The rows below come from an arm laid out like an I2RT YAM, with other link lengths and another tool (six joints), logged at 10 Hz.
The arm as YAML. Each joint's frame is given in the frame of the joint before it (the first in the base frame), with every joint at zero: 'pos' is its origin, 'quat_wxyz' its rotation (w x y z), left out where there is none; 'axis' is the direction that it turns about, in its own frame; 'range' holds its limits. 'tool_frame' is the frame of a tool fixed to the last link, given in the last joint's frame.
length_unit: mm
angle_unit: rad
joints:
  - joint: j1
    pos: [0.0, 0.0, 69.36]
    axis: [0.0, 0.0, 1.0]
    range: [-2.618, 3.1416]
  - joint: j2
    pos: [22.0, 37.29, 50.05]
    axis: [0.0, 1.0, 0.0]
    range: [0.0, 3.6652]
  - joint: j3
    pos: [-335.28, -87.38, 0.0]
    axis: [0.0, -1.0, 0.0]
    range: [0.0, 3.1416]
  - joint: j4
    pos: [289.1, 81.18, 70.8]
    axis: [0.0, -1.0, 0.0]
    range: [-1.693, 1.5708]
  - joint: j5
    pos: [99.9, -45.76, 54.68]
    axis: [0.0, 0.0, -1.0]
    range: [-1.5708, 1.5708]
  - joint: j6
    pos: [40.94, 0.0, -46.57]
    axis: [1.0, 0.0, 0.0]
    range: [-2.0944, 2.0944]
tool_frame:
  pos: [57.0, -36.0, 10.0]
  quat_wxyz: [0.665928, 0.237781, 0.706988, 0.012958]
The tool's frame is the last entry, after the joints.
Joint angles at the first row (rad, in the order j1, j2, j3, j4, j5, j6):
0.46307 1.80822 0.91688 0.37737 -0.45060 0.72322
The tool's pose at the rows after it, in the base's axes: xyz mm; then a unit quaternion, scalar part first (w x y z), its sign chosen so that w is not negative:
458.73 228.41 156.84 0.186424 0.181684 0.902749 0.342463
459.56 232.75 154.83 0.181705 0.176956 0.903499 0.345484
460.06 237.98 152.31 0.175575 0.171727 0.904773 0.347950
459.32 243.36 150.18 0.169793 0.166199 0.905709 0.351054
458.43 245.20 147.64 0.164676 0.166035 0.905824 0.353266
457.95 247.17 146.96 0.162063 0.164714 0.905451 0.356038
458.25 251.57 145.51 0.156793 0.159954 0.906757 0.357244
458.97 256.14 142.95 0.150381 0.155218 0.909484 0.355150
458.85 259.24 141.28 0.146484 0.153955 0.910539 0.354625
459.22 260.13 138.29 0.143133 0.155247 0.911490 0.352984
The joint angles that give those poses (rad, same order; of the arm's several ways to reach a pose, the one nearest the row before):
0.46503 1.81712 0.92346 0.38026 -0.45693 0.72710
0.46969 1.82842 0.93091 0.38301 -0.46748 0.72863
0.47607 1.84091 0.93992 0.38273 -0.47827 0.73032
0.48384 1.85023 0.94492 0.38541 -0.48849 0.73304
0.48631 1.85581 0.94342 0.39114 -0.49481 0.74053
0.48892 1.85897 0.94338 0.39692 -0.50006 0.74542
0.49438 1.86797 0.95310 0.39132 -0.50886 0.74518
0.50023 1.87969 0.96770 0.37529 -0.51541 0.74092
0.50515 1.88635 0.97404 0.37044 -0.51695 0.74314
0.50624 1.89384 0.97713 0.36817 -0.51681 0.74567

